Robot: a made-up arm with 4 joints.
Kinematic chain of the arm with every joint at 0, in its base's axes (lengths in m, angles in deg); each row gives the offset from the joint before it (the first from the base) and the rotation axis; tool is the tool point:
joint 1: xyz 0 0 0.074 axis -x
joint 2: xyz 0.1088 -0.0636 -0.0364 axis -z
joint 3: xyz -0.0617 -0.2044 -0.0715 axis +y
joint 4: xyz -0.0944 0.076 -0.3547 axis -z
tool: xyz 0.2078 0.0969 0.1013
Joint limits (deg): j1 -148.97..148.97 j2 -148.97..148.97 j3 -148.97..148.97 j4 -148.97..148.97
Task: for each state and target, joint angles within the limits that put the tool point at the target. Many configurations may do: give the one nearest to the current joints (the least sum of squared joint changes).
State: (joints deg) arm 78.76 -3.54 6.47 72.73
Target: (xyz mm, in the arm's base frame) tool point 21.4 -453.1 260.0
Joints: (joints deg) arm 72.48 11.49 14.34 60.82
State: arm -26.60 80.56 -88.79 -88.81
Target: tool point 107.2 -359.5 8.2
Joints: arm 14.15 106.54 -120.52 -92.47
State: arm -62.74 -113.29 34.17 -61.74
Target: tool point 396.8 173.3 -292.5
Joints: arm -79.07 -144.27 24.12 -105.61
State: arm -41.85 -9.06 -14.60 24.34
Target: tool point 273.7 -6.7 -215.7
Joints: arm -18.54 -1.77 -29.05 2.30
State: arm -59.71 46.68 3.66 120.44
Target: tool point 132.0 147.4 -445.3
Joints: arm -65.60 -0.10 -26.05 98.70
